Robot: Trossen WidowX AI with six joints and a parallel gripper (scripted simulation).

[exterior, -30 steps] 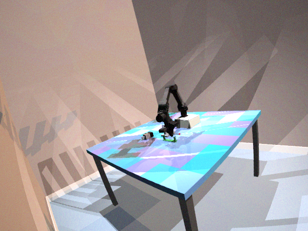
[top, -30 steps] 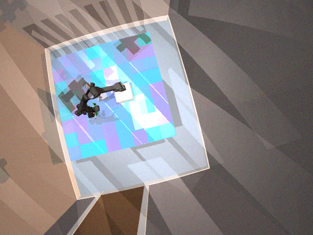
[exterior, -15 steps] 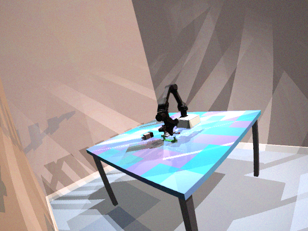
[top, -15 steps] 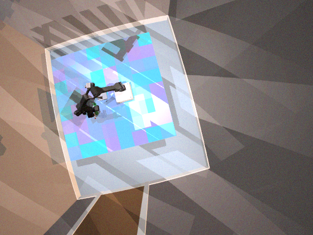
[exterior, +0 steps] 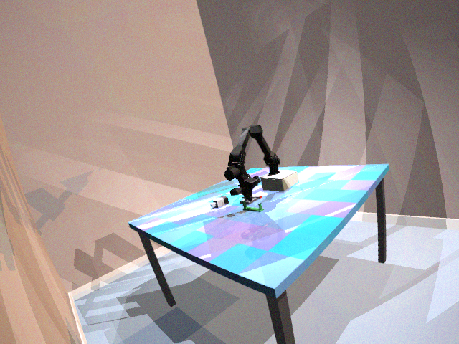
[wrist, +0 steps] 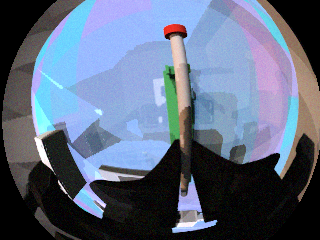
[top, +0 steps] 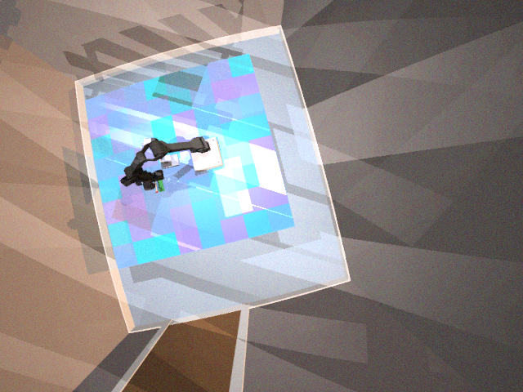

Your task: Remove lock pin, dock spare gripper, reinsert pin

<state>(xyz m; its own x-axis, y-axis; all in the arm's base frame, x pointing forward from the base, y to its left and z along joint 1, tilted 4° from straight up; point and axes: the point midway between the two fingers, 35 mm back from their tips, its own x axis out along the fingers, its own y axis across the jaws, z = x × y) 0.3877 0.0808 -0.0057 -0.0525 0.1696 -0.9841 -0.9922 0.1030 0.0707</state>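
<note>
Now: gripper tip 3 cm above the green mount and 1 cm to the right of it. Also, from my gripper tip: grey mount (11 cm behind, 10 cm to the right); then spare gripper (27 cm to the right, 3 cm below, 1 cm behind).
</note>
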